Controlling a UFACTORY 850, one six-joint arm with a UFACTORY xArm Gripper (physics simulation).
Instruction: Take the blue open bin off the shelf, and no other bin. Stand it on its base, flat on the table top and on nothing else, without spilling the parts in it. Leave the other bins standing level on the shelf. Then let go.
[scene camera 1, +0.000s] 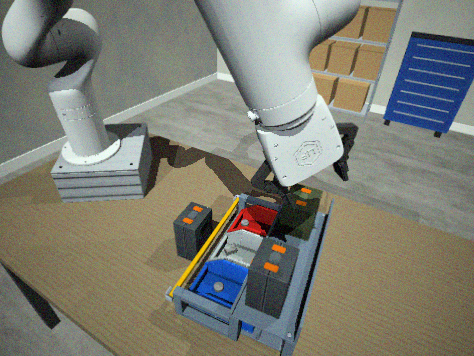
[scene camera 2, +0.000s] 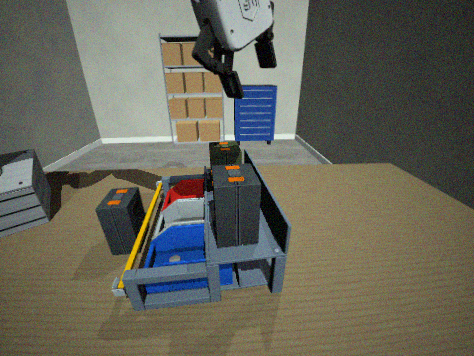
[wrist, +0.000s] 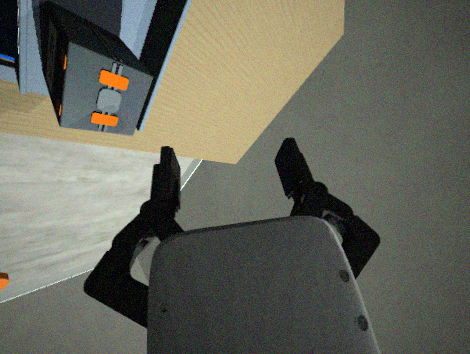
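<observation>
The blue open bin (scene camera 1: 225, 269) (scene camera 2: 185, 240) stands in the near bay of the grey shelf (scene camera 1: 233, 327) (scene camera 2: 214, 285), with a round grey part inside. A blue sliver shows at the left edge of the wrist view. The white bin (scene camera 1: 246, 245) (scene camera 2: 187, 210) and the red bin (scene camera 1: 263, 216) (scene camera 2: 192, 189) stand level in a row behind it, each with a part showing in scene camera 1. My gripper (scene camera 1: 316, 189) (scene camera 2: 251, 77) (wrist: 229, 152) is open and empty, high above the shelf's far end, away from the blue bin. The blue bin's rear is hidden under the upper board.
A dark grey case (scene camera 1: 270, 290) (scene camera 2: 237, 215) (wrist: 80, 85) and a green case (scene camera 1: 300, 222) (scene camera 2: 225, 155) stand on the upper board. A yellow bar (scene camera 1: 210, 240) (scene camera 2: 145, 227) runs along the bins' front. Another grey case (scene camera 1: 191, 232) (scene camera 2: 120, 225) stands on the table outside it.
</observation>
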